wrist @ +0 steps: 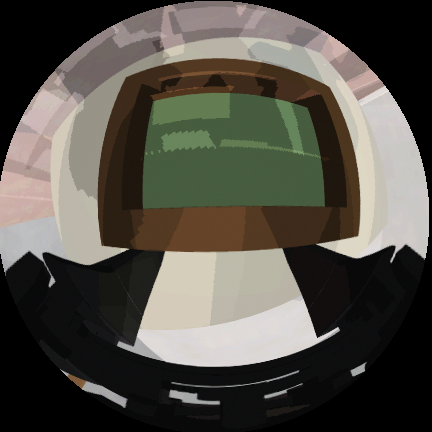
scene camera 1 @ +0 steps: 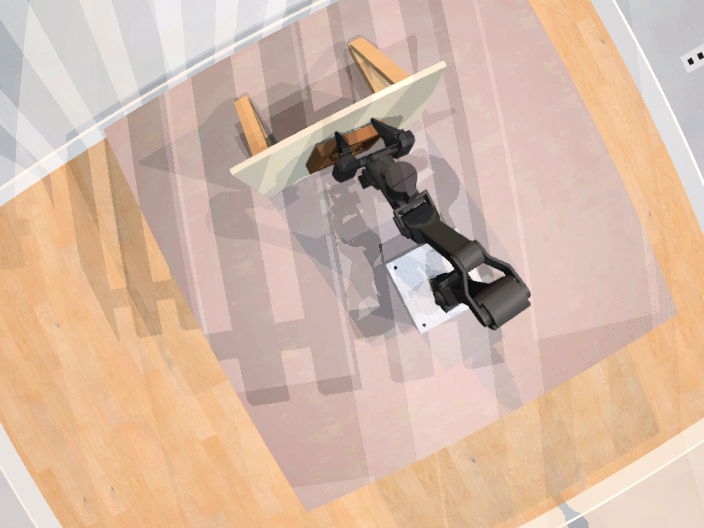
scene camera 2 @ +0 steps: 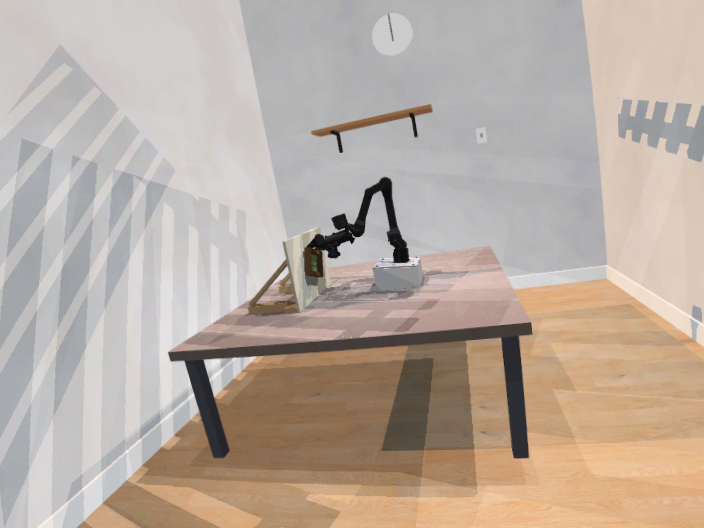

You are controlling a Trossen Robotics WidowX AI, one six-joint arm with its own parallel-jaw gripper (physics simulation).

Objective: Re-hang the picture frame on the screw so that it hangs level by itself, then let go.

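Seen in the pictures: gripper, fingertip midpoint: [wrist: 225, 241] [scene camera 1: 353, 125]; arm's base at its link origin: [scene camera 1: 444, 287] [scene camera 2: 401, 261].
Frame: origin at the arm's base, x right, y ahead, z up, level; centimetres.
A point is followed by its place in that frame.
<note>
The picture frame [scene camera 1: 322, 156] @[x -18.7, y 36.6, z 14.6 cm] [scene camera 2: 308, 263] @[x -21.3, y 37.3, z 7.7 cm] [wrist: 215, 228] @[x -9.6, y 38.0, z 10.7 cm], brown with a green picture, is up against the cream board [scene camera 1: 270, 177] @[x -31.6, y 38.1, z 6.5 cm] [scene camera 2: 304, 293] @[x -27.7, y 38.7, z -4.6 cm] [wrist: 185, 292] @[x -5.8, y 42.2, z 15.9 cm]. In the wrist view, which shows the board upside down, the frame's top rail and the board's top edge are not parallel, so the frame looks somewhat tilted. My gripper [scene camera 1: 354, 126] @[x -10.3, y 41.4, z 12.5 cm] [scene camera 2: 309, 245] @[x -10.3, y 41.4, z 12.5 cm] [wrist: 225, 241] @[x -10.3, y 41.4, z 12.5 cm] is open, its fingers wide apart at the top rail. The rail hides the fingertips in the wrist view; whether they touch it cannot be told. The screw is hidden behind the frame.
Wooden supports [scene camera 1: 250, 126] @[x -32.7, y 52.0, z 4.4 cm] [scene camera 1: 379, 61] @[x 1.6, y 57.2, z 4.6 cm] stand behind the board. The arm's light base box [scene camera 1: 406, 284] @[x -8.9, y 3.9, z 0.5 cm] [scene camera 2: 396, 276] @[x -10.8, y 0.2, z -4.4 cm] stands on the pinkish table [scene camera 1: 454, 409] @[x -5.4, y -36.9, z -10.5 cm] [scene camera 2: 443, 312] @[x -44.6, y -26.1, z -10.5 cm] in front of the board. A wall shelf [scene camera 2: 372, 120] is high on the grey wall.
</note>
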